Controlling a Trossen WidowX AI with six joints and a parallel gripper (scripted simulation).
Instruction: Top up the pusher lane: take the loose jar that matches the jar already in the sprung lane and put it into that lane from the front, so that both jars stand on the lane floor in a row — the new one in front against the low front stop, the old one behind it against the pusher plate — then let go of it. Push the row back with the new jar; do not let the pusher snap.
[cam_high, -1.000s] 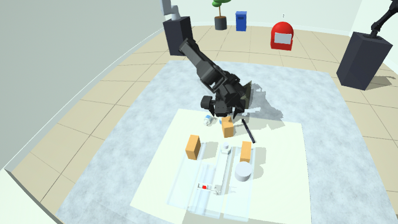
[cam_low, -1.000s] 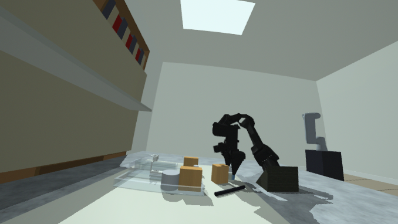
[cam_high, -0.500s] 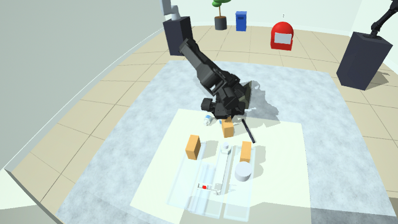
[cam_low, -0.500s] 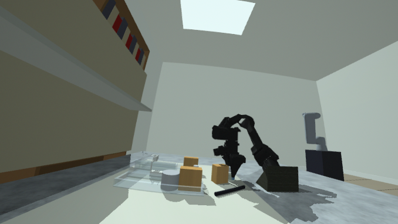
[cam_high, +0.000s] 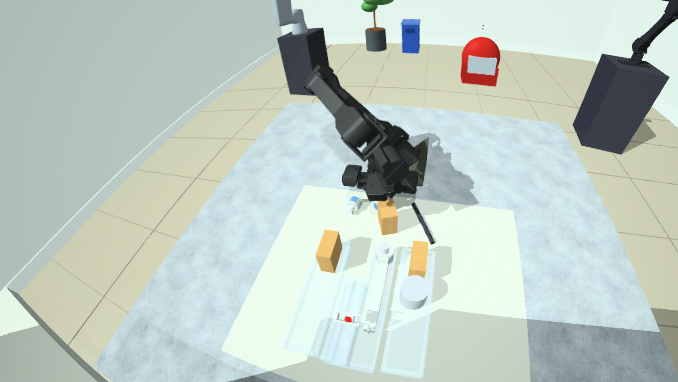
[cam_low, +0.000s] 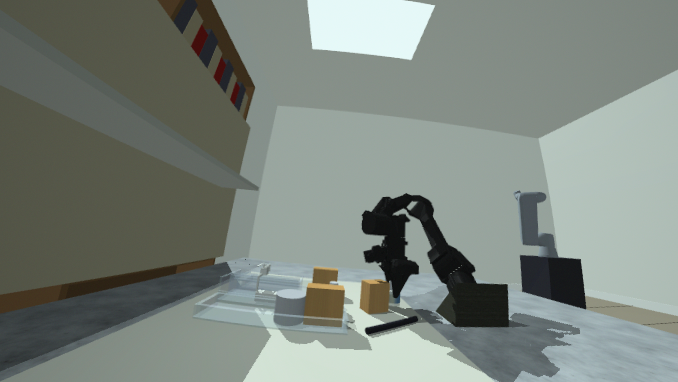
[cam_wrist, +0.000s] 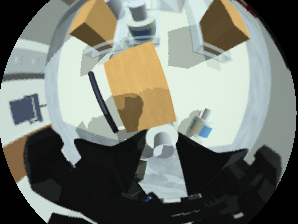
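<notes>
Now: the black rod 12 cm to the left of my gripper tip, 2 cm below it and 2 cm ahead of it. The rest, counted from my gripper tip: red dot: 34 cm ahead, 6 cm to the left, 4 cm above; clear pusher lane: 31 cm ahead, 7 cm to the left, 1 cm below.
</notes>
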